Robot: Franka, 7 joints.
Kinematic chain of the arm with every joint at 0, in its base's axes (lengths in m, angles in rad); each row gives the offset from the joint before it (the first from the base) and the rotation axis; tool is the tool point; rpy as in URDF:
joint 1: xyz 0 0 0.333 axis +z
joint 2: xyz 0 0 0 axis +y
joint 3: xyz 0 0 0.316 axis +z
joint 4: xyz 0.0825 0 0 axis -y
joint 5: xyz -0.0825 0 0.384 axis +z
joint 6: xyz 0 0 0 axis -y
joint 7: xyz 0.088 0 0 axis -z
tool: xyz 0 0 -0.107 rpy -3.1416 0 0
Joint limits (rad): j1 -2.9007..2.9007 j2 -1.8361..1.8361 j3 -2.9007..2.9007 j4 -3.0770..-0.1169 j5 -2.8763..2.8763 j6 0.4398..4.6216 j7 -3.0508..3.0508
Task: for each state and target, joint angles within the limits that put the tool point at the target. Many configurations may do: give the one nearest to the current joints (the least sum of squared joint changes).
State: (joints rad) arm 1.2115 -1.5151 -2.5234 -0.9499 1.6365 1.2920 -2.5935
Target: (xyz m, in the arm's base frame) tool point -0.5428 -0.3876 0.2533
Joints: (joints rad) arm 0.2781 -1.1571 -2.8903 -1.0862 1.4553 0.7168 -2.5935
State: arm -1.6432 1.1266 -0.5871 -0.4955 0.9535 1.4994 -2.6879
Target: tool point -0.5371 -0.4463 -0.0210
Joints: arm -2.1463 1.5628 -0.7224 -0.7882 0.9022 1.6022 -2.6879
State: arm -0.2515 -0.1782 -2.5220 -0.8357 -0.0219 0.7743 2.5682
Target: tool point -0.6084 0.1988 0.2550
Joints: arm -0.5135 -0.9383 -2.8260 -1.0594 -0.1099 0.9425 2.5682
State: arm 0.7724 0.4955 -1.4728 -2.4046 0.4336 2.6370 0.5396
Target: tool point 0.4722 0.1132 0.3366
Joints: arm 1.1928 -0.1176 -0.9525 -2.4517 0.4274 2.5169 0.5396
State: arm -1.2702 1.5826 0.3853 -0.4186 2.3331 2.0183 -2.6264
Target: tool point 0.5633 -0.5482 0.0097
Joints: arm -0.9686 1.7069 0.4451 -0.5863 2.3003 1.9938 -2.6264
